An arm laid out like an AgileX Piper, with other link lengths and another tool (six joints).
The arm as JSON. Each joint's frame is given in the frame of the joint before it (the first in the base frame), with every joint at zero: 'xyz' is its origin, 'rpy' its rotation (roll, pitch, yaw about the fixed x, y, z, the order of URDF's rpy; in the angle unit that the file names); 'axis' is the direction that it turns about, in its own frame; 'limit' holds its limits. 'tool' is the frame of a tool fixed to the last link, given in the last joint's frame.
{
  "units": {
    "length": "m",
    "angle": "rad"
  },
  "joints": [
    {
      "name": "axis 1",
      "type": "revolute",
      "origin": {
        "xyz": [
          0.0,
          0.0,
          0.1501
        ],
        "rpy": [
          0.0,
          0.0,
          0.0
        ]
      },
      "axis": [
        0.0,
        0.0,
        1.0
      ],
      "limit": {
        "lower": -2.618,
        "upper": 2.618
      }
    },
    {
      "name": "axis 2",
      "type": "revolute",
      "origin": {
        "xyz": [
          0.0,
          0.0,
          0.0
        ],
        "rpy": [
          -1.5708,
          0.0,
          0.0
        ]
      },
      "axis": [
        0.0,
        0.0,
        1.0
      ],
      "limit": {
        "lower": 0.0,
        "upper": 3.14
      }
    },
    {
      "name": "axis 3",
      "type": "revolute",
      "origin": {
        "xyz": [
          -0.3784,
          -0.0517,
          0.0
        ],
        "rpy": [
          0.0,
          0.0,
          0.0
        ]
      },
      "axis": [
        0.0,
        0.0,
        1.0
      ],
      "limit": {
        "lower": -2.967,
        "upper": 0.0
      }
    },
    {
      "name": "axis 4",
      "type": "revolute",
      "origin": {
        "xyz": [
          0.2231,
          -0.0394,
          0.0
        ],
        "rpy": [
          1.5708,
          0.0,
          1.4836
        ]
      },
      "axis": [
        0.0,
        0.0,
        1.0
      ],
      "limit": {
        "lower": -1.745,
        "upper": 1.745
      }
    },
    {
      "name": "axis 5",
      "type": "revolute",
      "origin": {
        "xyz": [
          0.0,
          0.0,
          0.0
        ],
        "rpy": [
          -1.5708,
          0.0,
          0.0
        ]
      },
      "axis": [
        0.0,
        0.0,
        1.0
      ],
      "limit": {
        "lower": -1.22,
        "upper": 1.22
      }
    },
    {
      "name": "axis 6",
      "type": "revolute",
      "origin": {
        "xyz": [
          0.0,
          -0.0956,
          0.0
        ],
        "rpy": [
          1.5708,
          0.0,
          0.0
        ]
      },
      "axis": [
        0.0,
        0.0,
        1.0
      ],
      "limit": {
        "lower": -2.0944,
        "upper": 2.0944
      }
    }
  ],
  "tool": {
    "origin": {
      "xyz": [
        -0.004,
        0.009,
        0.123
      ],
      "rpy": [
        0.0,
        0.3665,
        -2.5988
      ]
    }
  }
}
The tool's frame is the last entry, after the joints.
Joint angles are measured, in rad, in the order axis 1, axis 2, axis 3, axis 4, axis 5, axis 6. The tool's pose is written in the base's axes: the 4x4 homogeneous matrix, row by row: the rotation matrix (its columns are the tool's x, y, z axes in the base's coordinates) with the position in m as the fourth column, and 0 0 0 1 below. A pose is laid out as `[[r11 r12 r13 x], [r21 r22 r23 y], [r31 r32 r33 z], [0 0 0 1]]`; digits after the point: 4 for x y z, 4 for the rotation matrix.
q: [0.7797 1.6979 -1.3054 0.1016 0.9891 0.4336]
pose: [[0.8535 -0.2192 0.4727 0.2584], [-0.3218 -0.9352 0.1475 0.2901], [0.4097 -0.2780 -0.8688 0.2632], [0 0 0 1]]
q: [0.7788 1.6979 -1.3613 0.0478 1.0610 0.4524]
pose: [[0.8455 -0.2132 0.4896 0.2644], [-0.3023 -0.9469 0.1096 0.2824], [0.4402 -0.2407 -0.8650 0.2736], [0 0 0 1]]
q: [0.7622 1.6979 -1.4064 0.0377 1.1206 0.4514]
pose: [[0.8438 -0.2244 0.4875 0.2689], [-0.3041 -0.9484 0.0897 0.2756], [0.4422 -0.2239 -0.8685 0.2827], [0 0 0 1]]
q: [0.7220 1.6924 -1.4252 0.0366 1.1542 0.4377]
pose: [[0.8375 -0.2493 0.4863 0.2772], [-0.3215 -0.9444 0.0695 0.2623], [0.4419 -0.2145 -0.8710 0.2881], [0 0 0 1]]
